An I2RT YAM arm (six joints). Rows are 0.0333 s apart.
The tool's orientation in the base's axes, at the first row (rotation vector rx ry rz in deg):
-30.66 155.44 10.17
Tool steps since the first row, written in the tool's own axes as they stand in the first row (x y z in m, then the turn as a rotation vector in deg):
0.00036 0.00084 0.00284 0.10 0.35 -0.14
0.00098 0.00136 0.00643 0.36 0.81 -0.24
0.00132 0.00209 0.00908 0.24 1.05 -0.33
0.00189 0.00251 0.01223 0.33 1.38 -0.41
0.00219 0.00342 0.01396 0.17 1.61 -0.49
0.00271 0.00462 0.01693 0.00 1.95 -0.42
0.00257 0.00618 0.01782 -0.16 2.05 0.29
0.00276 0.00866 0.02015 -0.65 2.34 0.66
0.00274 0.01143 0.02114 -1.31 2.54 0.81
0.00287 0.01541 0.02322 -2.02 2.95 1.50
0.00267 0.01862 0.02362 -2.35 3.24 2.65
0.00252 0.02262 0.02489 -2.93 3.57 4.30
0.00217 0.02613 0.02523 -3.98 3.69 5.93
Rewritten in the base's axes. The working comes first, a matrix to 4 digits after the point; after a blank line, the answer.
The tool's axes in the first row as the columns of a matrix, in the base's axes (used below as rounded here):
-0.8600 -0.3885 0.3308
-0.3421 0.9200 0.1911
-0.3786 0.0512 -0.9241

0.00030 0.00119 -0.00272 -0.27 0.26 0.11
0.00076 0.00214 -0.00624 -0.70 0.58 0.13
0.00106 0.00321 -0.00878 -0.72 0.82 0.27
0.00145 0.00400 -0.01189 -0.96 1.08 0.32
0.00141 0.00506 -0.01355 -0.93 1.33 0.47
0.00147 0.00656 -0.01643 -0.90 1.71 0.49
0.00128 0.00821 -0.01712 -0.56 2.00 -0.10
0.00093 0.01087 -0.01922 -0.13 2.50 -0.24
0.00020 0.01362 -0.01999 0.41 2.94 -0.12
-0.00077 0.01763 -0.02176 1.09 3.69 -0.47
-0.00172 0.02073 -0.02188 1.64 4.29 -1.39
-0.00272 0.02470 -0.02280 2.56 5.11 -2.68
-0.00367 0.02812 -0.02280 3.95 5.89 -3.78

